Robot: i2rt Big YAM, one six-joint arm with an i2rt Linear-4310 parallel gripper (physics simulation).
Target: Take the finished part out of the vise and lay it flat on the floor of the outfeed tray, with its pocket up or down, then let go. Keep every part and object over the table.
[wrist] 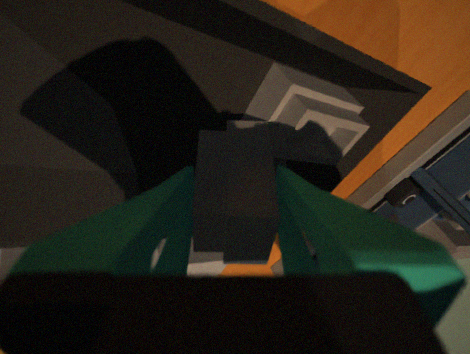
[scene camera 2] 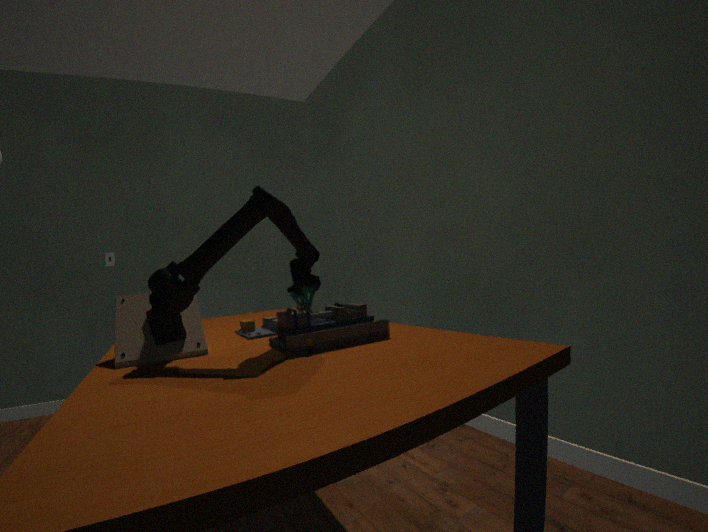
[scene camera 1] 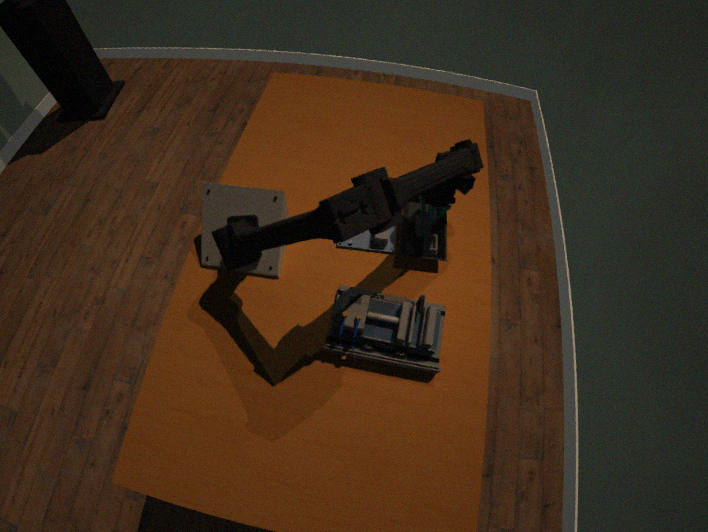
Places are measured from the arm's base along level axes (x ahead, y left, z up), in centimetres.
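Pixels of known places: gripper, between the fingertips: (wrist: 235,178) (scene camera 1: 428,220); arm's base, origin of its link: (scene camera 2: 166,326).
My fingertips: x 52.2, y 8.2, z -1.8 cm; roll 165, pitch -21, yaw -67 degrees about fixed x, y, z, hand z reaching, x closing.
Ahead of a thing's pixels: the offset from my fingertips to its top centre.
My gripper (scene camera 1: 430,217) (scene camera 2: 303,307) (wrist: 235,178) points down with its green fingers shut on a dark grey block, the finished part {dy -0.9, dx -1.7, dz +2.6 cm} (wrist: 235,210). The part is above the outfeed tray (scene camera 1: 416,264) (wrist: 320,44); its stepped edges show in the wrist view, and its pocket cannot be made out. In the wrist view the part appears clear of the tray floor, but the exact gap cannot be told. The vise {dy -31.2, dx -12.4, dz +3.4 cm} (scene camera 1: 382,318) (scene camera 2: 347,311) (wrist: 451,162) stands beside the tray, with the gripper away from its jaws. In scene camera 2 the vise hides the tray.
Another lighter grey part {dy -6.0, dx +0.9, dz -1.8 cm} (wrist: 280,89) with a stepped pocket lies in the tray near its corner, beside the held part. A pale flat plate {dy +2.4, dx -17.3, dz -5.7 cm} (scene camera 1: 357,243) (scene camera 2: 260,334) adjoins the tray; a yellow block {dy +7.5, dx -21.5, dz -2.1 cm} (scene camera 2: 247,325) stands on it. The arm's mounting plate (scene camera 1: 220,200) (scene camera 2: 128,326) is at the left.
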